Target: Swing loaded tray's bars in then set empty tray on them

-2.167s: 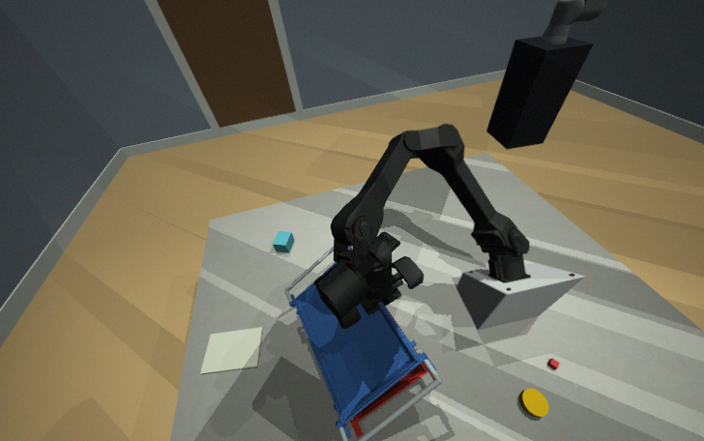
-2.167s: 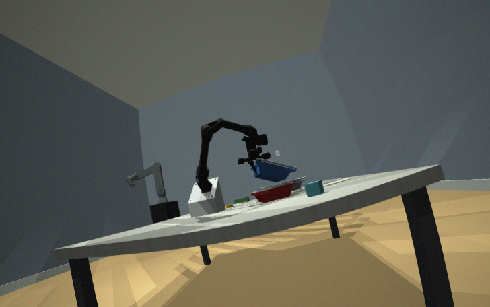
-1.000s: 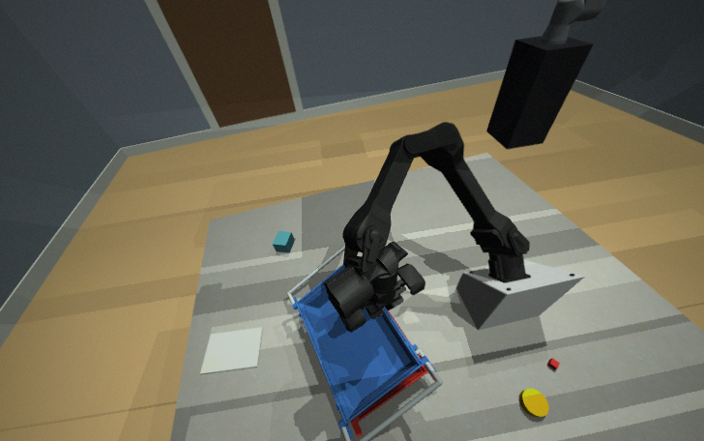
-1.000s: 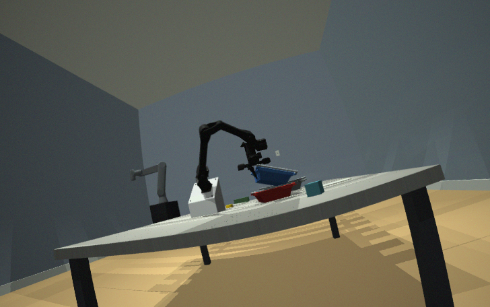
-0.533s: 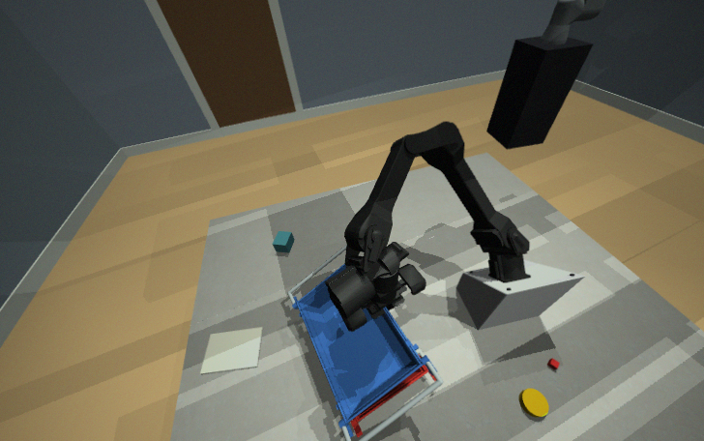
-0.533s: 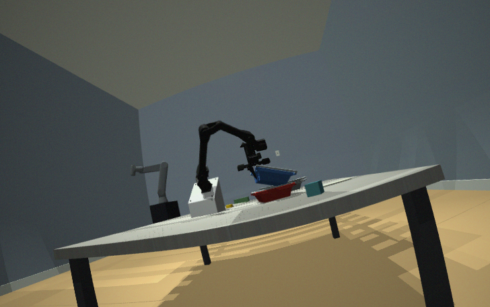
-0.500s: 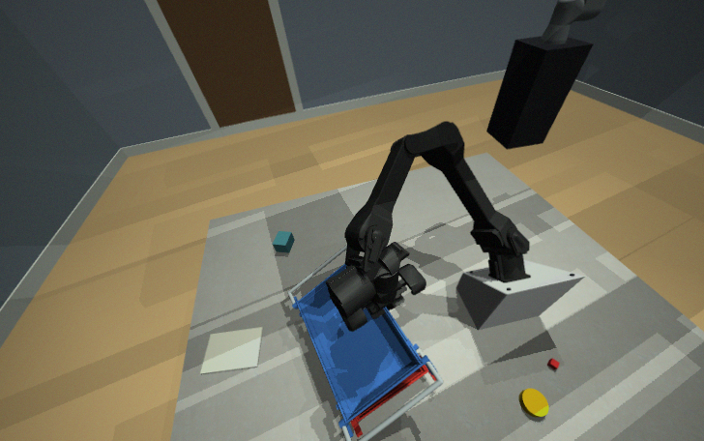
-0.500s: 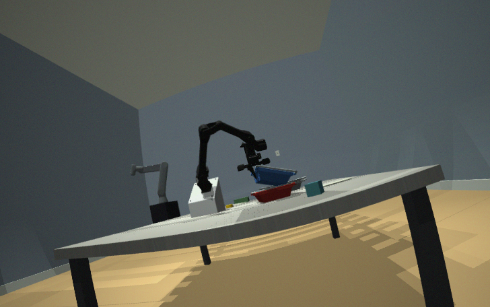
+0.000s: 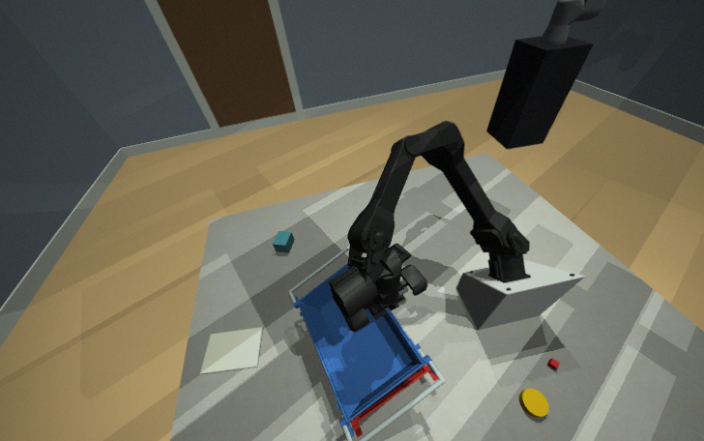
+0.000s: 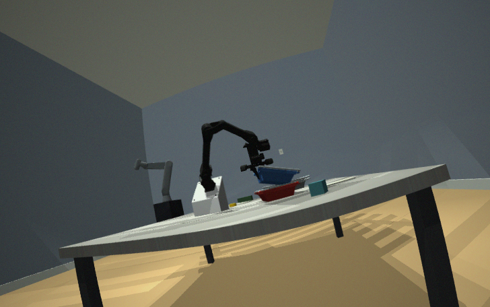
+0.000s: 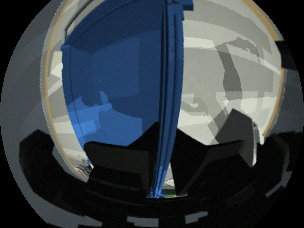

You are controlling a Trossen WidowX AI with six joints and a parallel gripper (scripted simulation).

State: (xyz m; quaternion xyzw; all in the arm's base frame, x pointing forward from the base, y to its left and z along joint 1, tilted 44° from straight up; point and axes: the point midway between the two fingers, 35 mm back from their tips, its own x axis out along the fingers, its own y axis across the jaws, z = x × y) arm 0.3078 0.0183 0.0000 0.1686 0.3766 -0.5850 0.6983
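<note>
Right now my gripper tip is 80 mm short of the blue tray, 30 mm to the right of it and 10 mm below it. The rest, counted from my gripper tip: yellow disc: 280 mm behind, 220 mm to the left, 120 mm below; green block: 290 mm behind, 550 mm to the left, 100 mm below; teal cube: 280 mm ahead, 360 mm to the right, 100 mm below.
</note>
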